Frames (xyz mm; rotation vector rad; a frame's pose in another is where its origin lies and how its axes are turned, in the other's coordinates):
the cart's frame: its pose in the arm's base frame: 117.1 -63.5 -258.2 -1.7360 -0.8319 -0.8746
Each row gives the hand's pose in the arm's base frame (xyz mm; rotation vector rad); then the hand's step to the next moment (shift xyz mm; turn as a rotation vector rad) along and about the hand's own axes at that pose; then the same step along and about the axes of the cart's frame.
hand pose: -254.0 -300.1 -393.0 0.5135 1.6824 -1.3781
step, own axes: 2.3 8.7 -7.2 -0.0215 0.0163 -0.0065
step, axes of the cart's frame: -3.2 3.0 10.7 0.0201 0.0100 0.0163
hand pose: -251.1 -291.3 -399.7 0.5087 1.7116 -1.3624
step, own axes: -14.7 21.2 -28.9 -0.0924 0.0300 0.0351
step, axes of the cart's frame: 12.2 0.6 36.8 0.0915 0.0477 -0.0044
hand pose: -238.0 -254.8 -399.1 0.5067 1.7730 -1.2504
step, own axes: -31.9 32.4 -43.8 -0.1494 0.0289 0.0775
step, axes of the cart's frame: 30.7 -3.9 55.0 0.1487 0.0760 -0.0356
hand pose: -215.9 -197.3 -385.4 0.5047 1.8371 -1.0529
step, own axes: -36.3 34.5 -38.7 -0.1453 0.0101 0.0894
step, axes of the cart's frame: 38.8 -7.8 49.4 0.1434 0.0730 -0.0574
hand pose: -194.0 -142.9 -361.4 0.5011 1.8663 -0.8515
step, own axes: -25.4 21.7 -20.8 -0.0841 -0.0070 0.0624
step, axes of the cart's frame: 28.6 -7.7 25.9 0.0810 0.0446 -0.0497
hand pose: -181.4 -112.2 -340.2 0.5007 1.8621 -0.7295
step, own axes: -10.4 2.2 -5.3 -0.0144 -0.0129 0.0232
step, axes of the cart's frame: 10.6 -4.7 2.5 0.0115 0.0135 -0.0244
